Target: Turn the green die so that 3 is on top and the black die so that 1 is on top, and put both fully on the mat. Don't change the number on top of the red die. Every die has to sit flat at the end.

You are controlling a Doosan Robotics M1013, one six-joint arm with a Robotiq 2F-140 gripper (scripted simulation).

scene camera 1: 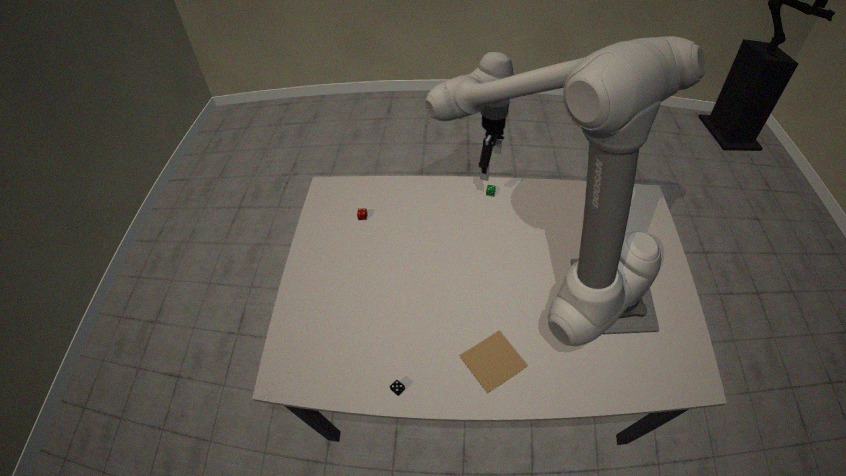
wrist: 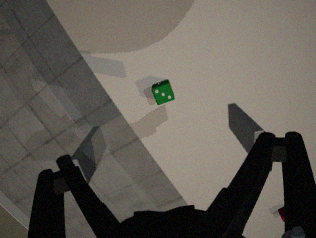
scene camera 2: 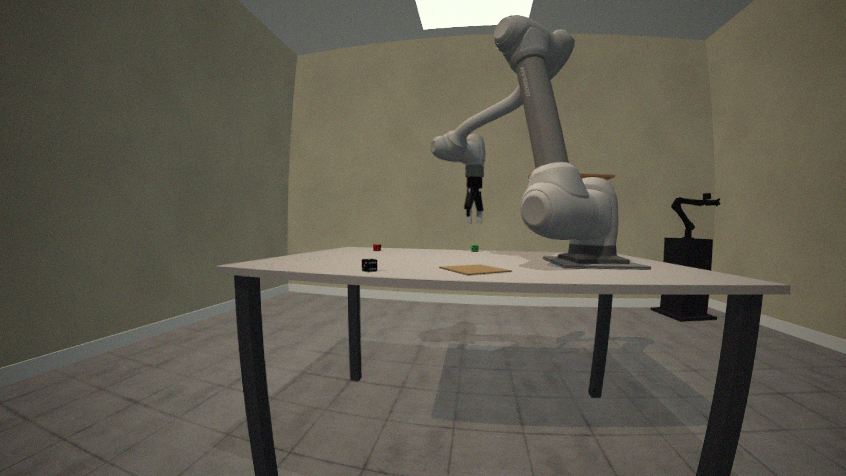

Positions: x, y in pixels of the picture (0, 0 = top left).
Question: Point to a tan mat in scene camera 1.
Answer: At 493, 361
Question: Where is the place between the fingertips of the gripper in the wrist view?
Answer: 164, 126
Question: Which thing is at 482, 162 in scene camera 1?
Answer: The gripper.
